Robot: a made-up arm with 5 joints.
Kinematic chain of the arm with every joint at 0, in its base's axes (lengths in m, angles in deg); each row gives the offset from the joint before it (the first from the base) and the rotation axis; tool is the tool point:
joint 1: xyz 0 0 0.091 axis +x
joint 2: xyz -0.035 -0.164 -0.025 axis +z
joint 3: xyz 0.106 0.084 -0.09 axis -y
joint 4: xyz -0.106 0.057 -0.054 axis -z
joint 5: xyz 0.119 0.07 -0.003 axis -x
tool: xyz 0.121 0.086 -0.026
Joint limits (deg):
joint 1: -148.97..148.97
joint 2: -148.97..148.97
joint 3: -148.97..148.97
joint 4: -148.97..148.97
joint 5: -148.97..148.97
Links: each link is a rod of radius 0.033 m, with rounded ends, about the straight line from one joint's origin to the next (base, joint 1, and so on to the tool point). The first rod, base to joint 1, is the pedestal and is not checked.
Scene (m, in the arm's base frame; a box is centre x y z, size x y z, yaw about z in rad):
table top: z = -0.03
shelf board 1: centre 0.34 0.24 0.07 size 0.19 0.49 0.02 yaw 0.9
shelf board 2: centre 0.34 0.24 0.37 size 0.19 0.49 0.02 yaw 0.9
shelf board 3: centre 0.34 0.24 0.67 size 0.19 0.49 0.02 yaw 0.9
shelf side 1: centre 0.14 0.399 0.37 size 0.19 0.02 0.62 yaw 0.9
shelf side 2: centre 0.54 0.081 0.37 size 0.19 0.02 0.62 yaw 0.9
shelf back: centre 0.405 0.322 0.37 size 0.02 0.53 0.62 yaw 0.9
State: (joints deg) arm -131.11 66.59 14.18 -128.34 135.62
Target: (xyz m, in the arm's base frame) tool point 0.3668 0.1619 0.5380
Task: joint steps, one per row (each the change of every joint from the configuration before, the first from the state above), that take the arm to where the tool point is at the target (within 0.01 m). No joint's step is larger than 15 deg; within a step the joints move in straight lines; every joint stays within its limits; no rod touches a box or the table.
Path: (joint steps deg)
1: -1.79 -14.38 9.28 0.89 -1.77
2: -1.78 -14.39 9.28 0.89 -1.77
3: -1.79 -14.38 9.28 0.89 -1.78
4: -1.78 -14.39 9.28 0.89 -1.77
5: -1.79 -14.38 9.28 0.89 -1.77
6: -1.79 -14.39 9.28 0.89 -1.77
7: -1.78 -14.38 9.28 0.89 -1.78
8: -1.79 -14.39 9.28 0.89 -1.77
9: -1.78 -14.38 9.28 0.88 -1.77
10: -1.79 -14.39 9.28 0.89 -1.77

